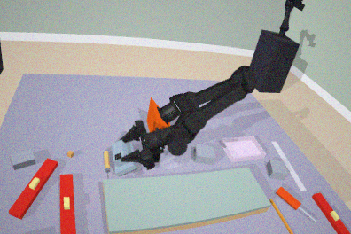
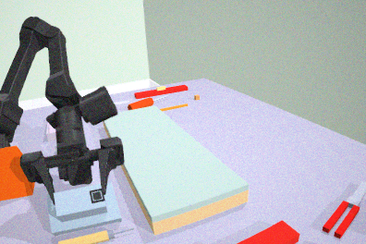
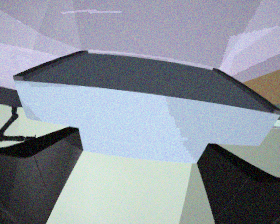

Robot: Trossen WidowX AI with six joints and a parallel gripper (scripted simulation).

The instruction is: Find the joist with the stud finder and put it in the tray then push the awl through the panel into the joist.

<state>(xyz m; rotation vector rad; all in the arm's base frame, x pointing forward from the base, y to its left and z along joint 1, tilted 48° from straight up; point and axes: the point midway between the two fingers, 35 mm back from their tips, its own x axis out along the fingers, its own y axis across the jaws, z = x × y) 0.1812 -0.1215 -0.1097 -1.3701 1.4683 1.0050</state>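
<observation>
Right now the stud finder is 20 mm ahead of my gripper tip and 10 mm below it. From my gripper tip the other things lie so: grey block: 330 mm to the right, 50 mm below, 10 mm behind; pale pink tray: 510 mm to the left, 50 mm below, 20 mm behind; awl: 50 mm below, 40 mm to the right, 20 mm ahead.
</observation>
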